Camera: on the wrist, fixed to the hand. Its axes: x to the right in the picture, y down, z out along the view.
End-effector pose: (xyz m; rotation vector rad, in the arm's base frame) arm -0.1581 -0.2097 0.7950 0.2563 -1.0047 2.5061
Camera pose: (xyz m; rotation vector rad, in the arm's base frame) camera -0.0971 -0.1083 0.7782 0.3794 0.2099 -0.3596
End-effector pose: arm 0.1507 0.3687 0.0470 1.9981 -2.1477 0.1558
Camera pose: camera 0.2412 0.4066 0.1153 2.0088 1.8567 0.0329
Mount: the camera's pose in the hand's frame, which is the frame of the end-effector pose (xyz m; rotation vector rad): -0.0276 -0.0829 -0.0816 -0.0604 0.5703 -3.0393
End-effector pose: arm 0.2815 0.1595 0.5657 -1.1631 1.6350 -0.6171
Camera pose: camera 0.2406 0.1396 0.6763 1.6351 0.9197 1.4627
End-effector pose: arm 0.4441 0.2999 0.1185 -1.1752 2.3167 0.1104
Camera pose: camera 0.4865 0.2440 0.2153 2.5327 1.0474 0.9505
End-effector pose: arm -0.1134 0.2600 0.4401 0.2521 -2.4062 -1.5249
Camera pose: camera -0.0609 0.1629 0.3941 -2.3590 -0.2621 0.3892
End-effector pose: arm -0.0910 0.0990 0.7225 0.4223 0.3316 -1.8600
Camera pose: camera -0.1514 0.1835 0.6633 -0.0013 -0.6466 1.1650
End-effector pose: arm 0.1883 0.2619 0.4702 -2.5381 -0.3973 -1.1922
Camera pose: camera 0.0837 0.3028 0.5112 -0.4771 2.1200 0.8296
